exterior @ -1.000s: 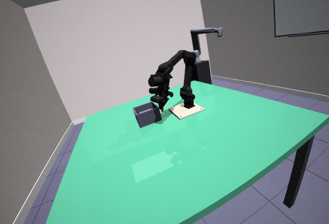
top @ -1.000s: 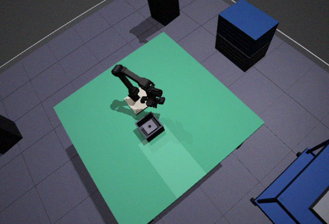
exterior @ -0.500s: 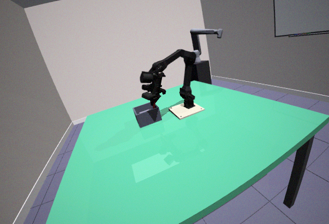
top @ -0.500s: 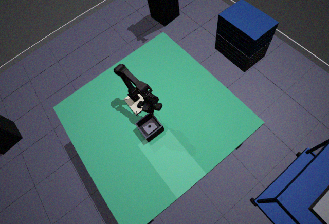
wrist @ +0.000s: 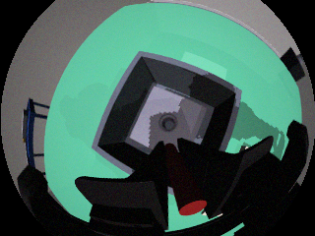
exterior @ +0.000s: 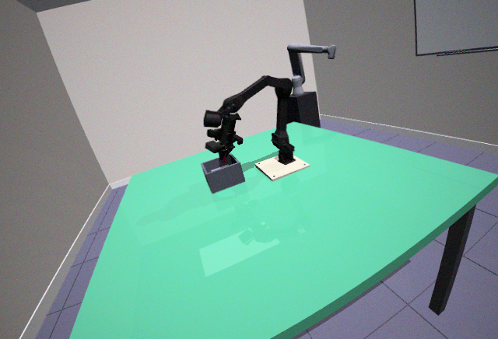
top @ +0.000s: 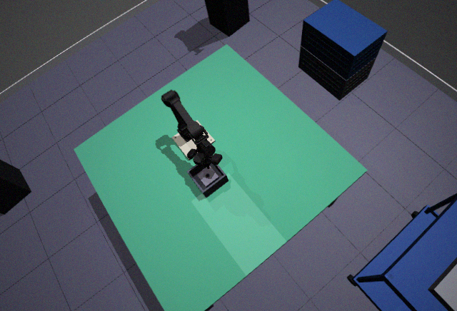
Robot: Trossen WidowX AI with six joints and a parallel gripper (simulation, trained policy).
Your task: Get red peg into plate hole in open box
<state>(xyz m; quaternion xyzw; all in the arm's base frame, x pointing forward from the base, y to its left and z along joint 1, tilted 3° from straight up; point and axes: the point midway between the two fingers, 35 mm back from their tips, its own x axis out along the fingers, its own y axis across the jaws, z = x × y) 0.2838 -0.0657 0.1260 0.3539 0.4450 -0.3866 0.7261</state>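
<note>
Now: the grey plate 7 cm below my gripper tip, 2 cm to the right of it and 1 cm ahead of it. From my gripper tip the other things lie so: red peg: 2 cm above, 1 cm to the left, 1 cm behind; then dark grey box: 9 cm below, 2 cm to the right, 1 cm ahead.
</note>
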